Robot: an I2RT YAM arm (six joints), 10 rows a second.
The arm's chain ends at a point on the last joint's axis. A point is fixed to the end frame.
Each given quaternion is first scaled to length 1.
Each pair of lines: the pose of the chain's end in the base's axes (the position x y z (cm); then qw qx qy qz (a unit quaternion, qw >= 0)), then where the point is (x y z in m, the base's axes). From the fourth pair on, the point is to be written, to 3 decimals.
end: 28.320 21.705 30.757 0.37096 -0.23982 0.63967 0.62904
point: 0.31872 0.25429 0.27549
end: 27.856 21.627 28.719 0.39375 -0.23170 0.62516 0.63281
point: 0.31604 0.25368 0.25762
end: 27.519 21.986 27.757 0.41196 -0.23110 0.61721 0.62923
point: 0.31438 0.25680 0.24969
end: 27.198 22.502 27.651 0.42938 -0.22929 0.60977 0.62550
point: 0.313 0.261 0.250
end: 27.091 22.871 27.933 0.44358 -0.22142 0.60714 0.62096
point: 0.313 0.264 0.254
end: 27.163 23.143 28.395 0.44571 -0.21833 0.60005 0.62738
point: 0.314 0.267 0.259
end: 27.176 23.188 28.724 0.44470 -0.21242 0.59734 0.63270
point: 0.314 0.268 0.263
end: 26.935 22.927 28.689 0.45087 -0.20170 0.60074 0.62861
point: 0.312 0.265 0.262
